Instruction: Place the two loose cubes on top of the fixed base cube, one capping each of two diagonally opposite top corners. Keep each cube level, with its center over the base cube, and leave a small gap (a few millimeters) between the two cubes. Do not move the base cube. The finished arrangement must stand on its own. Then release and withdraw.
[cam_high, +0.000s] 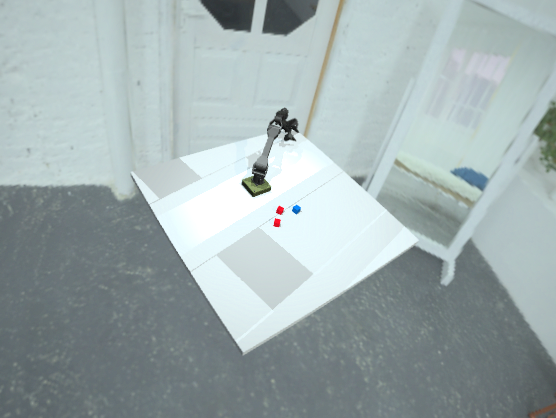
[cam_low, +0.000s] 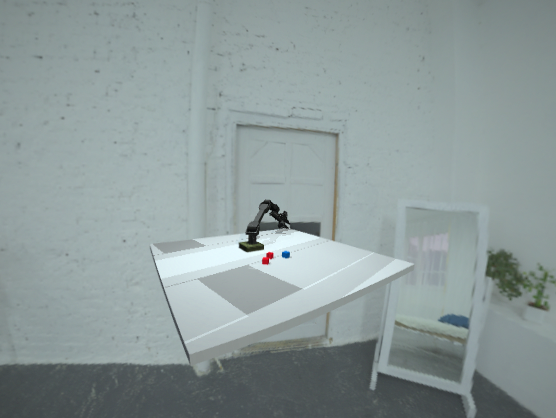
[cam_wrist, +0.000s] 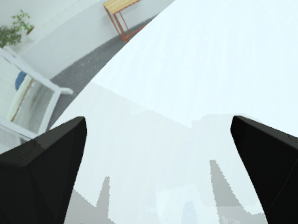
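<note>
Right now the blue cube is 56 cm ahead of my gripper tip, 43 cm to the right of it and 4 cm below it.
</note>
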